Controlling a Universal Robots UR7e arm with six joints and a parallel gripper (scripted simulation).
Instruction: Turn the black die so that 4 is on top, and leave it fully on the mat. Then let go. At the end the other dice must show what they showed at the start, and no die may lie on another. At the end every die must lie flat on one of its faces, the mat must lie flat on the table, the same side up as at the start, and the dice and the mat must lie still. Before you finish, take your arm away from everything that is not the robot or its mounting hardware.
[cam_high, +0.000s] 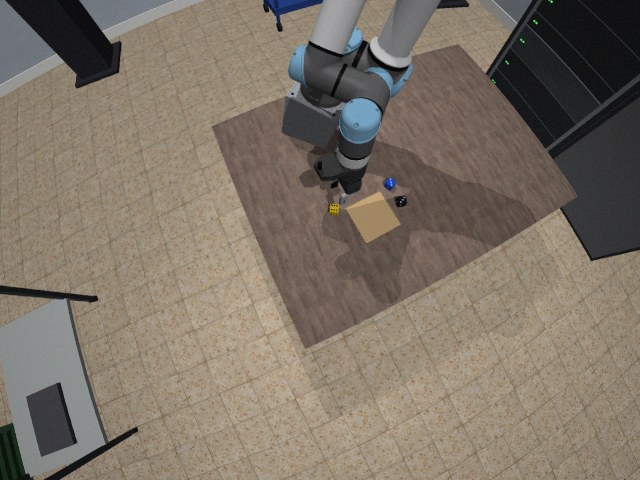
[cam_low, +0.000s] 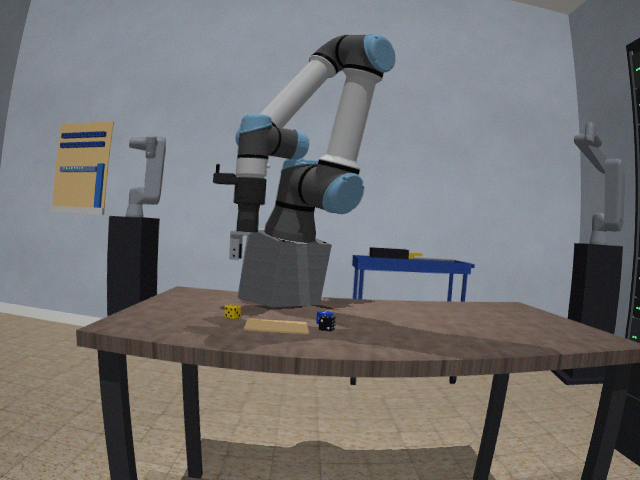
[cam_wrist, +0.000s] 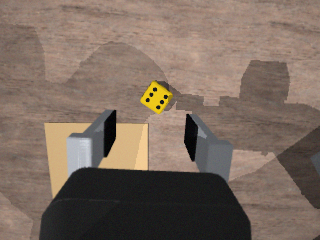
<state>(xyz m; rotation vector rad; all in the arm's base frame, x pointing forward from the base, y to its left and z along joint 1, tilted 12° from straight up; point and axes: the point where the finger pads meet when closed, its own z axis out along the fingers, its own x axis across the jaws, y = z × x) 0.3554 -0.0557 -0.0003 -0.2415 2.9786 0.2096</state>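
Now: hand 10 mm past the yellow die, 10 mm to the left of it and 150 mm above it. From my hand the other things lie so: blue die (50 mm behind, 210 mm to the left, 150 mm below); then black die (30 mm ahead, 230 mm to the left, 150 mm below); then tan mat (50 mm ahead, 120 mm to the left, 160 mm below).
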